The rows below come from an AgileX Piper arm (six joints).
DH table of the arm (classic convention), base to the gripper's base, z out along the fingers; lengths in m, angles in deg. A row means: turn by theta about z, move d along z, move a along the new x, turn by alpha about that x. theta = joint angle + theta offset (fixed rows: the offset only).
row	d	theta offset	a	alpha
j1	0.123	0	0	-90
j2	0	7.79	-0.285	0
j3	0	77.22	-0.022	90
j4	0.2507	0	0	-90
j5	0	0	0	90
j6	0.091	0	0	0
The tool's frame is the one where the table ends.
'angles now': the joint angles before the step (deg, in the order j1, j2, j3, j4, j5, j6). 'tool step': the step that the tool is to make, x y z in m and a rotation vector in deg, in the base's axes. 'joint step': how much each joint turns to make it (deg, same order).
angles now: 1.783 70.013 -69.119 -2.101 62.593 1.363
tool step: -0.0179 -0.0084 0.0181 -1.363 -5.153 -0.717
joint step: -1.823 -4.352 -0.018 -0.667 -0.814 -1.381
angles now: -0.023 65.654 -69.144 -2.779 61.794 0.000
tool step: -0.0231 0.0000 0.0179 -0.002 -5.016 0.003
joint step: -0.005 -4.953 0.002 0.004 -0.065 -0.006
